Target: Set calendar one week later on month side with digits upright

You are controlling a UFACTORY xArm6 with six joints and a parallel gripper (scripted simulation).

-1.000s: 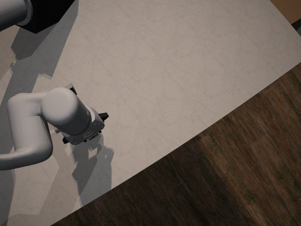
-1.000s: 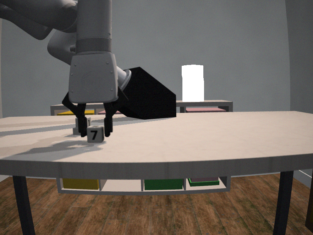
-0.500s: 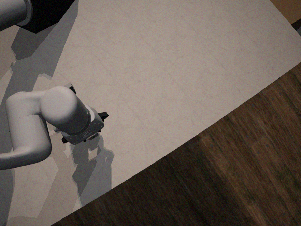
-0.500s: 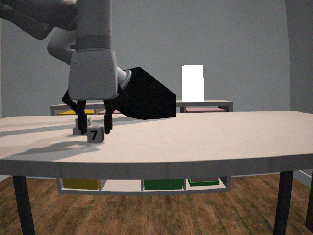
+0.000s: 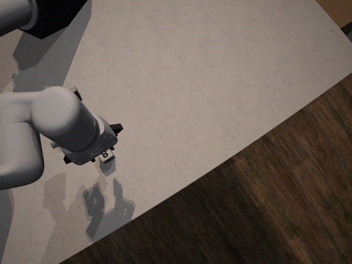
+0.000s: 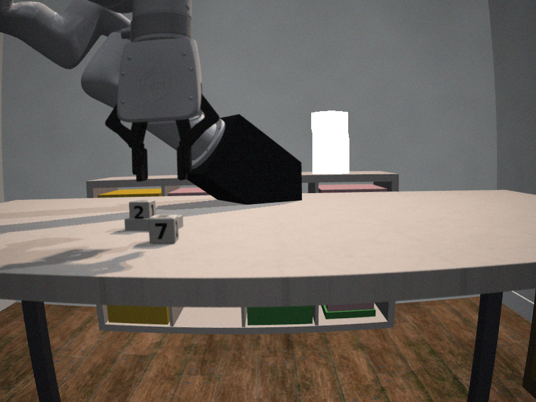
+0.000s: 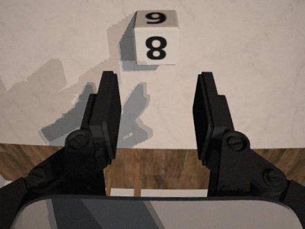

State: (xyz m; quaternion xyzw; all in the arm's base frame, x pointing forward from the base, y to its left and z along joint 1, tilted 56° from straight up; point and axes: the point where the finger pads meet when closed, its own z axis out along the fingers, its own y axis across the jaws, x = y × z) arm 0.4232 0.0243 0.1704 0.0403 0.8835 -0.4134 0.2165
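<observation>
Now: hand 80 mm above the white cube. The rest, counted from my hand: grey tray 120 mm behind, 90 mm below, 10 mm to the right.
</observation>
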